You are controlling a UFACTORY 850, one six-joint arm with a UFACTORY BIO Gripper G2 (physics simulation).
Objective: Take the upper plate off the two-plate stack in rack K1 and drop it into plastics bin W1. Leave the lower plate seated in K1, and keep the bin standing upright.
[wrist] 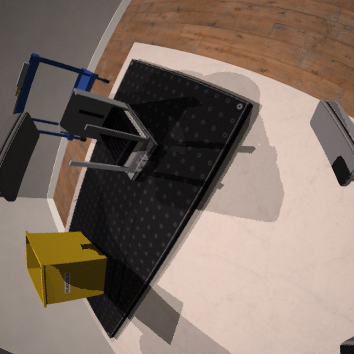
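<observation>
The grey rack K1 (133,163), with a slotted side panel and thin posts, stands on a black perforated board (150,220) in the upper left of the wrist view. A dark gridded surface (120,137) shows between its posts; I cannot tell the upper and lower plates apart. The yellow plastics bin W1 (77,265) stands upright at the lower left, at the board's edge, with its label showing and its mouth facing left in the view. My gripper (176,149) is open and empty, its fingers wide apart at the left and right edges, well away from the rack and bin.
A blue frame (26,90) stands beyond the rack at the upper left. The black board lies on a pale table top (240,265). Wooden floor (240,35) shows beyond the table. A small dark object (348,346) is cut off at the lower right corner.
</observation>
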